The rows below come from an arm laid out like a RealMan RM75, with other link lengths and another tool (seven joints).
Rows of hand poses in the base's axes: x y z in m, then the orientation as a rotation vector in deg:
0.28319 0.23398 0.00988 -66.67 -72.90 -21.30
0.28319 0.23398 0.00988 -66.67 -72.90 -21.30
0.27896 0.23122 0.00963 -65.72 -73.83 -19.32
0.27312 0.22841 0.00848 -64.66 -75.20 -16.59
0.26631 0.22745 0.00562 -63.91 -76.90 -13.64
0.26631 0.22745 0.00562 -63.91 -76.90 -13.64
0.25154 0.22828 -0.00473 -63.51 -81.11 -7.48
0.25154 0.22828 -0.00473 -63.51 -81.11 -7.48
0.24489 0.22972 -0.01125 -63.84 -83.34 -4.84
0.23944 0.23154 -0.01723 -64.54 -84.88 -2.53
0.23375 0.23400 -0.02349 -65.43 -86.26 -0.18
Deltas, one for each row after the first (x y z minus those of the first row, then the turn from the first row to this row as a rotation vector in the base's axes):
0.00000 0.00000 0.00000 0.00 0.00 0.00
-0.00423 -0.00276 -0.00025 -0.47 0.34 2.01
-0.01007 -0.00557 -0.00140 -1.36 0.70 4.68
-0.01688 -0.00653 -0.00426 -2.73 0.84 7.41
-0.01688 -0.00653 -0.00426 -2.73 0.84 7.41
-0.03165 -0.00570 -0.01461 -6.78 0.42 12.63
-0.03165 -0.00570 -0.01461 -6.78 0.42 12.63
-0.03830 -0.00426 -0.02113 -9.08 -0.20 14.70
-0.04375 -0.00244 -0.02711 -11.24 -0.45 16.11
-0.04944 0.00002 -0.03337 -13.52 -0.60 17.36

